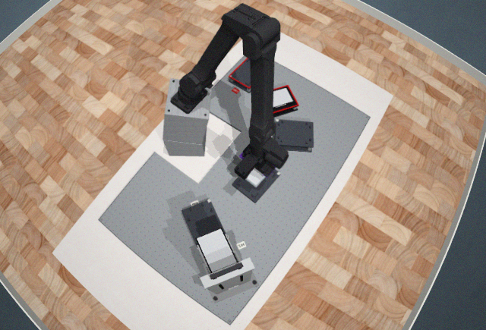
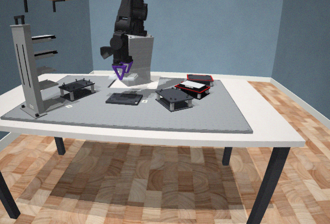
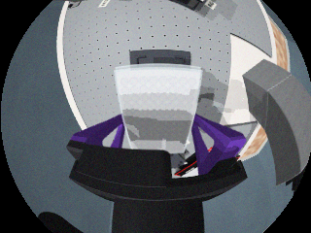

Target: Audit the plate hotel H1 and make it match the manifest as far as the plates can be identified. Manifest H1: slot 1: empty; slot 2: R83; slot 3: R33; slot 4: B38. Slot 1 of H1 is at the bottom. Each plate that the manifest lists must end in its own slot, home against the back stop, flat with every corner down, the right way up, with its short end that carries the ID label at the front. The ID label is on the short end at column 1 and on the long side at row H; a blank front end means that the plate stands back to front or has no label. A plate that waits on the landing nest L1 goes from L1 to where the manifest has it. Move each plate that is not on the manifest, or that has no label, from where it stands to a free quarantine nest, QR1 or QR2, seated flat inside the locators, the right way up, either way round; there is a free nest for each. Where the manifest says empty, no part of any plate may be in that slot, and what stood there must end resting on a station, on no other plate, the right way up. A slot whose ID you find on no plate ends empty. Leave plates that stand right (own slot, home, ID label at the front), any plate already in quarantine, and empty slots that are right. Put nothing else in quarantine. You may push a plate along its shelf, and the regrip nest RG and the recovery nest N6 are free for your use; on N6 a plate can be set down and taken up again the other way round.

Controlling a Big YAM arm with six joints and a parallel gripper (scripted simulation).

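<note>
My gripper is now 280 mm to the left of the regrip nest RG, 70 mm above it and 60 mm past it. The rest, counted from my hand: flat pad N6: 120 mm below; then landing nest L1: 250 mm to the left, 80 mm below, 20 mm ahead; then white plate: right at my hand.
</note>
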